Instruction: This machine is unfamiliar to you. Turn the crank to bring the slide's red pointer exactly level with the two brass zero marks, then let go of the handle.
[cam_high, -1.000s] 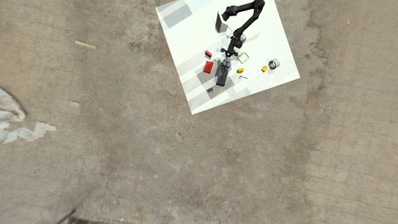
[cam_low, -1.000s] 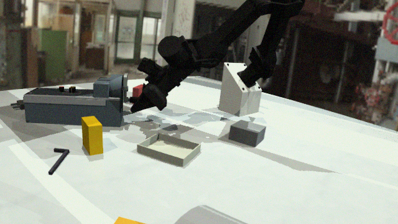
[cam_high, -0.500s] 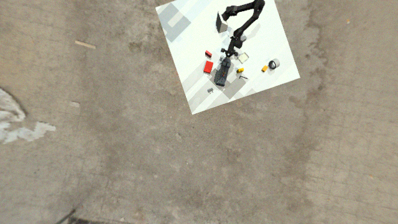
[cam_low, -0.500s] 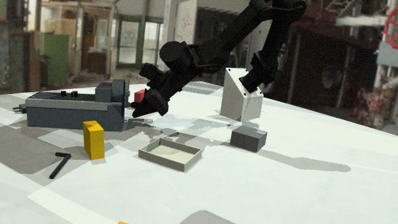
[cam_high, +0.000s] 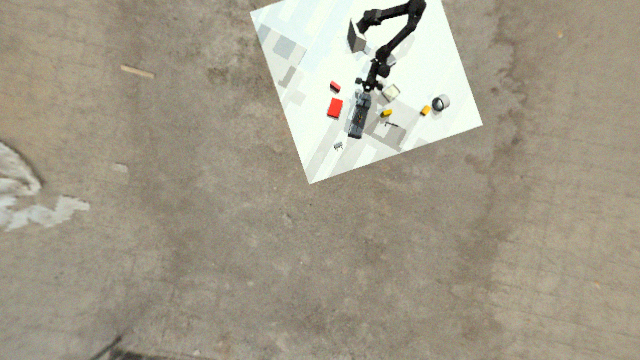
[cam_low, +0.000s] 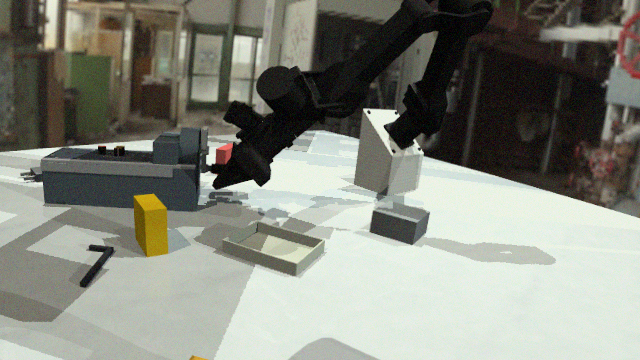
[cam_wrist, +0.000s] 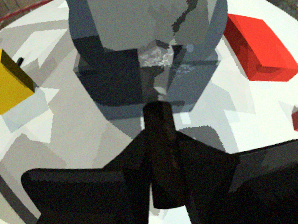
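My gripper tip is now 30 mm below the dark crank handle, 10 mm to the right of it and 10 mm past it. Also, from my gripper tip: red pointer 150 mm ahead, 130 mm to the right, 50 mm above; shallow grey tray 190 mm to the left, 50 mm ahead, 20 mm below; yellow block 170 mm ahead, 80 mm to the left.
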